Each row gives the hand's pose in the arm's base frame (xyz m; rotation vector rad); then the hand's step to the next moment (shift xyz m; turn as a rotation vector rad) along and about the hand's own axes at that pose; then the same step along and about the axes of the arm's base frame.
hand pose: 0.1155 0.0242 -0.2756 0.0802 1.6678 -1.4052
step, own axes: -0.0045 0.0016 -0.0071 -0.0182 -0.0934 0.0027
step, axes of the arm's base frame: -0.0007 0.0084 0.0012 -0.0414 -0.0256 0.0818
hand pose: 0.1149 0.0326 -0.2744 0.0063 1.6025 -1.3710
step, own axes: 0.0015 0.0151 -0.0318 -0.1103 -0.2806 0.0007
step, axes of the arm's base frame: -0.0129 0.0285 -0.0163 -0.1006 -0.0406 0.2813
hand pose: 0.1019 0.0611 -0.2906 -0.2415 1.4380 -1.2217
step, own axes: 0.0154 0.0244 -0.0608 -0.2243 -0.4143 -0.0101
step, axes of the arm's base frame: -0.0430 0.0311 -0.0414 -0.1390 -0.0089 0.4502
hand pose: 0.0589 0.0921 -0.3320 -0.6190 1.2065 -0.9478
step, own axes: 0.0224 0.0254 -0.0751 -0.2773 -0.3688 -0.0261
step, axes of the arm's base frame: -0.0635 -0.0009 -0.0525 -0.1454 0.0607 0.4345
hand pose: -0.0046 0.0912 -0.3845 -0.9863 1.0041 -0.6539
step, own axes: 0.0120 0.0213 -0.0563 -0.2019 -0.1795 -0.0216
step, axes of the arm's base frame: -0.0458 -0.0215 -0.0347 -0.1067 0.0815 0.2355
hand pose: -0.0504 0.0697 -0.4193 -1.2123 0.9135 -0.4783
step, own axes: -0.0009 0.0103 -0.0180 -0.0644 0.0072 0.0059
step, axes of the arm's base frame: -0.0166 -0.0066 -0.0106 -0.0331 0.0538 0.0156
